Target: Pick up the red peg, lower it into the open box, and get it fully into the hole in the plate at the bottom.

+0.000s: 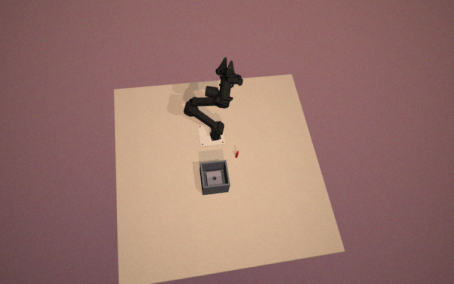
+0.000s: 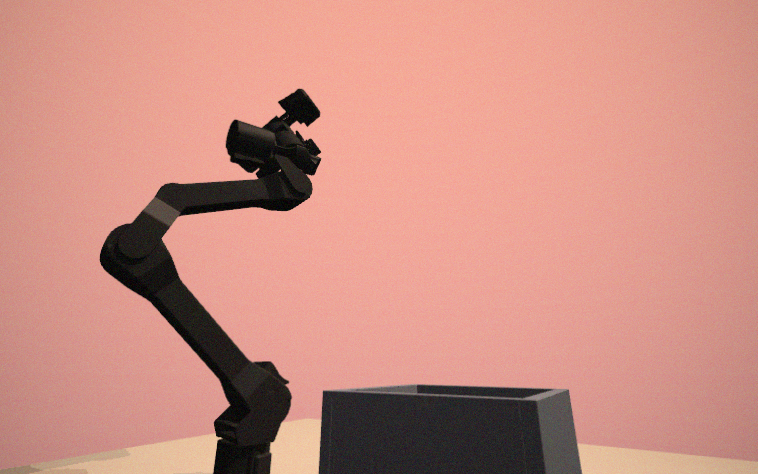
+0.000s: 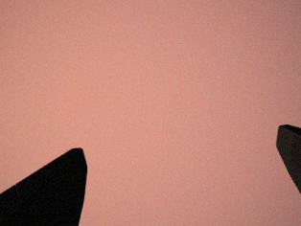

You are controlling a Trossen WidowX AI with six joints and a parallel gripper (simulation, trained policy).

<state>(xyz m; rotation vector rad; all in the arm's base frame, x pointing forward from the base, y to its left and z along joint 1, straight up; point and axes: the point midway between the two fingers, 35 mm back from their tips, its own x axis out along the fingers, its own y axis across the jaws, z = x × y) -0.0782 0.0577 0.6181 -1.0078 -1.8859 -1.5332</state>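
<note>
Now: the red peg 61 cm below my gripper tip, 28 cm ahead of it and 3 cm to the left of it. Round my gripper tip: grey plate: 60 cm below, 40 cm ahead, 16 cm to the right.
</note>
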